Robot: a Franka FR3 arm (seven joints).
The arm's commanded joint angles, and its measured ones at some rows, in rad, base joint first. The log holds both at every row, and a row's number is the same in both.
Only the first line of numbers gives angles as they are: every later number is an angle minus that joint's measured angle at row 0.
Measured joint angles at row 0: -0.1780 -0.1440 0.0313 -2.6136 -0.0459 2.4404 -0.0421
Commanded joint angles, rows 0 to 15: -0.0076 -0.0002 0.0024 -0.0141 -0.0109 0.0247 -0.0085; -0.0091 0.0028 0.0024 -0.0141 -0.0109 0.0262 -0.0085; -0.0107 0.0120 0.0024 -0.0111 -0.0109 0.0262 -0.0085; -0.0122 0.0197 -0.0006 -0.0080 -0.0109 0.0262 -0.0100; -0.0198 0.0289 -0.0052 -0.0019 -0.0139 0.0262 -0.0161; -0.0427 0.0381 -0.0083 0.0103 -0.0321 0.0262 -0.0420; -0.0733 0.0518 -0.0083 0.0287 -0.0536 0.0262 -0.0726; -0.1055 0.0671 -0.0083 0.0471 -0.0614 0.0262 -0.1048; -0.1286 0.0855 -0.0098 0.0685 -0.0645 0.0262 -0.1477; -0.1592 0.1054 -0.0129 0.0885 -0.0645 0.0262 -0.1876; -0.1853 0.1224 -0.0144 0.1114 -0.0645 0.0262 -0.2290; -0.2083 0.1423 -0.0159 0.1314 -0.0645 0.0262 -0.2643; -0.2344 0.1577 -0.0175 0.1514 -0.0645 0.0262 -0.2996; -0.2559 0.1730 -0.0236 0.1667 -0.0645 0.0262 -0.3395; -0.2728 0.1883 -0.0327 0.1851 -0.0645 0.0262 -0.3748; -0.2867 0.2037 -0.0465 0.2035 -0.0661 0.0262 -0.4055
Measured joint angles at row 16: -0.2334 0.1119 -0.0262 0.1366 -0.0538 0.0057 -0.3083
